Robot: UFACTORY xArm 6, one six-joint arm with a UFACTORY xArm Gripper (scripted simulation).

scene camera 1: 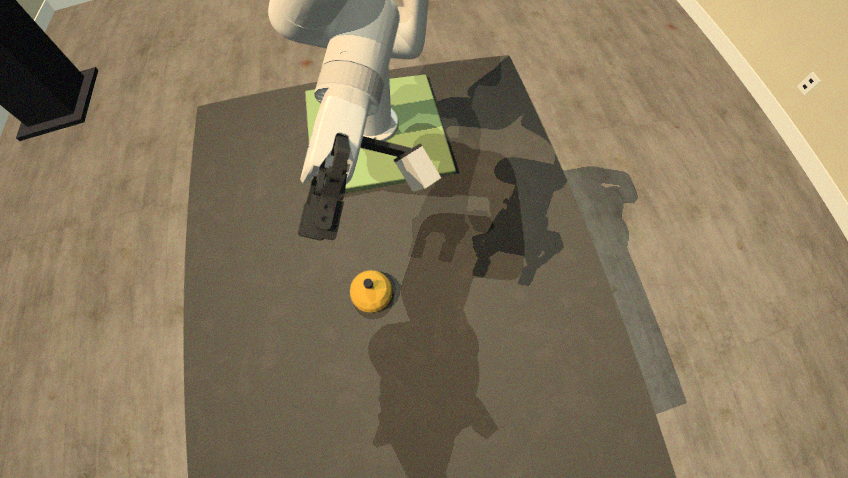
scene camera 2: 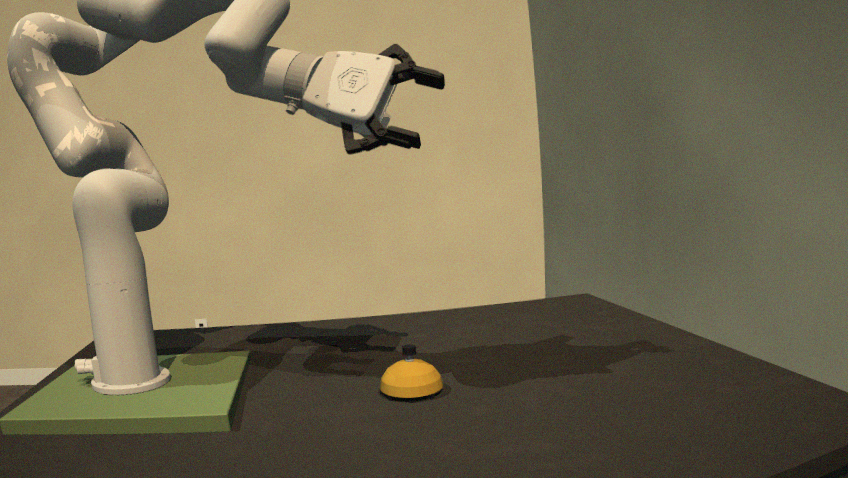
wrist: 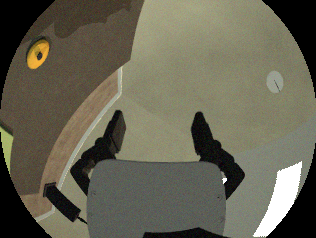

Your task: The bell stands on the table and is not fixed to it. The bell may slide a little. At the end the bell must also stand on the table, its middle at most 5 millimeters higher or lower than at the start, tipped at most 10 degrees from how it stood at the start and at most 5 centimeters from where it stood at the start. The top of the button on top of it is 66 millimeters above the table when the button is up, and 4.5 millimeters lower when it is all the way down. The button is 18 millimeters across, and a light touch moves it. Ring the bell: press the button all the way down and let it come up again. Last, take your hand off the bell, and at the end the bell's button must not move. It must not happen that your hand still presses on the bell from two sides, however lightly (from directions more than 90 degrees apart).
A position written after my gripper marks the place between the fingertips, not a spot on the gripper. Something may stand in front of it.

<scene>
I see my gripper (scene camera 1: pixel 314 238) and a bell (scene camera 2: pixel 416 378).
The bell shows as well in scene camera 1 (scene camera 1: pixel 378 297). My gripper also shows in scene camera 2 (scene camera 2: pixel 432 110) and in the wrist view (wrist: pixel 158 119).
</scene>
